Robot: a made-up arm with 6 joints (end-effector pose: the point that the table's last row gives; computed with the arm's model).
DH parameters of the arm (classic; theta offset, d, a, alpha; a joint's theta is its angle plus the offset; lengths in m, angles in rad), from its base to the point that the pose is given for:
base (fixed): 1.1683 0 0.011 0
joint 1: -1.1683 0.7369 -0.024 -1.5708
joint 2: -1.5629 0 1.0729 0
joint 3: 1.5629 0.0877 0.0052 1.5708
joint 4: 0 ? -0.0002 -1.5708
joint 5: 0 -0.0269 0.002 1.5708
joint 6: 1.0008 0 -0.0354 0
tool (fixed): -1.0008 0.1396 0 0
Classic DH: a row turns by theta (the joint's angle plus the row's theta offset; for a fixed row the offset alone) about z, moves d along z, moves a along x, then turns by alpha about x.
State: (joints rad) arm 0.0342 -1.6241 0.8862 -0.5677 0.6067 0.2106
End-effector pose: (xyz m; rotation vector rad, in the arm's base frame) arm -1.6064 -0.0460 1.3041 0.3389 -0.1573 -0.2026
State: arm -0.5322 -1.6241 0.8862 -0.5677 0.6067 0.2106
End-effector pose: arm -1.3850 0.8271 1.3041 0.2880 -0.2514 -0.7622
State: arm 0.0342 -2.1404 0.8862 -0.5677 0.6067 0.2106
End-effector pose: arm -1.6794 -0.0485 0.4464 0.4039 -0.6650 -0.1128
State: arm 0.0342 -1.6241 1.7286 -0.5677 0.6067 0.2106
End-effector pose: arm -0.9747 -0.0244 1.4832 0.2025 0.6701 -0.3268
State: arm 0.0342 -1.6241 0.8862 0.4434 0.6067 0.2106
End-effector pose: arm -1.5626 0.0204 1.3460 -0.2894 -0.1052 0.5900
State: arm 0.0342 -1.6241 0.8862 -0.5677 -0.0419 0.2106
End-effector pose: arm -1.6748 -0.0014 1.2682 0.1297 -0.7660 -0.3149
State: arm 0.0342 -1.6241 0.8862 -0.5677 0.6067 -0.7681
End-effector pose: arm -1.6172 -0.0156 1.3121 0.3949 0.0217 -1.1692
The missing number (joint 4, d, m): 0.6821
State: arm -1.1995 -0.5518 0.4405 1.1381 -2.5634 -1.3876
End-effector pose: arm -0.1958 0.6232 2.1995 1.6021 -2.1155 -0.3788
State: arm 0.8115 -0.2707 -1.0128 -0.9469 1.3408 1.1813
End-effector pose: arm -0.6099 -0.7231 2.0095 1.0232 -0.1308 1.5968
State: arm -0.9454 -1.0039 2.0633 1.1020 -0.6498 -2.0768
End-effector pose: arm -0.1457 0.2240 1.7408 0.6105 0.9085 -2.0615
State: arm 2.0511 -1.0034 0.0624 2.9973 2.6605 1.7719
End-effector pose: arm 0.5229 -1.2705 1.6221 -2.7116 -0.2267 0.3366
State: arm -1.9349 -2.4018 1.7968 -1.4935 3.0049 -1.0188
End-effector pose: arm 0.4204 1.0066 0.3915 2.5267 0.9071 -0.7058
